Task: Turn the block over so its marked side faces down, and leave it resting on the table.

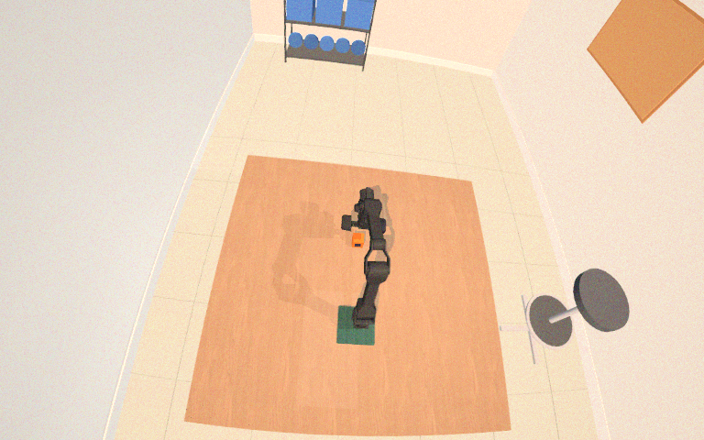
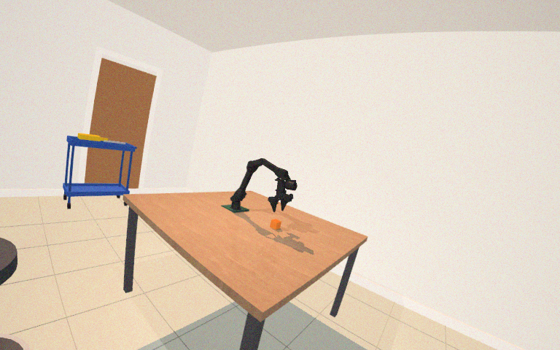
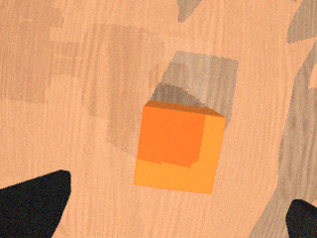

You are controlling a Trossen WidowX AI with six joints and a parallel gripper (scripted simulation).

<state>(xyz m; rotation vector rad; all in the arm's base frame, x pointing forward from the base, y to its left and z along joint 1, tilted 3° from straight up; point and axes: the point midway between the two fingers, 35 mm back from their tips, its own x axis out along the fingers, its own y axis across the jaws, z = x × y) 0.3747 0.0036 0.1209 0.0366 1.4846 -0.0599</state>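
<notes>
Now: gripper tip 10 mm past the block and 90 mm above it.
</notes>
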